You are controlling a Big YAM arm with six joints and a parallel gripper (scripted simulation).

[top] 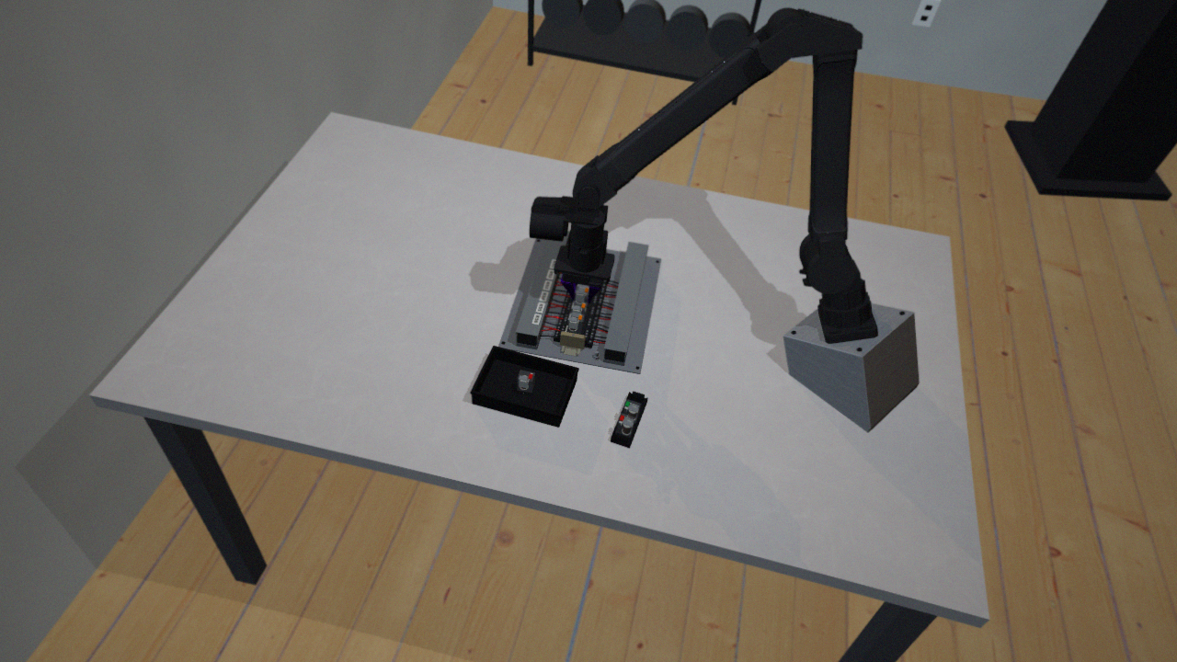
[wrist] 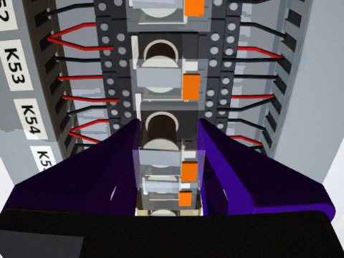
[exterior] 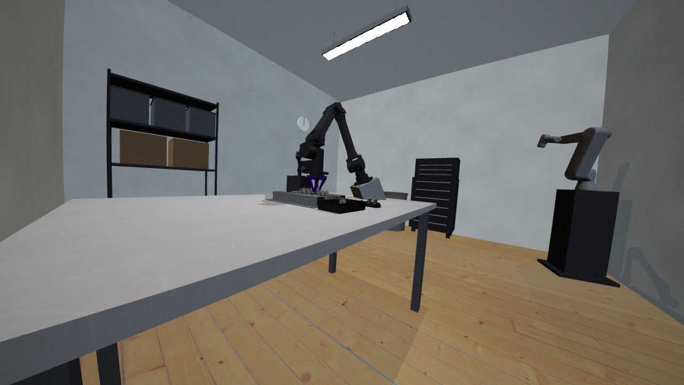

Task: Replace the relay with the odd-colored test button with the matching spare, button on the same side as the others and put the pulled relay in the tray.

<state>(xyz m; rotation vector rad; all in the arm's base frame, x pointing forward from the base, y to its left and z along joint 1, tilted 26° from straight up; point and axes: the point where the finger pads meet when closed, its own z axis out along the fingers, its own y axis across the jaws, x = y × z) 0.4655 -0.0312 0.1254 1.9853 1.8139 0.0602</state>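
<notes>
The grey panel is 60 mm below my hand, 50 mm to the right of it and 10 mm behind it.
</notes>
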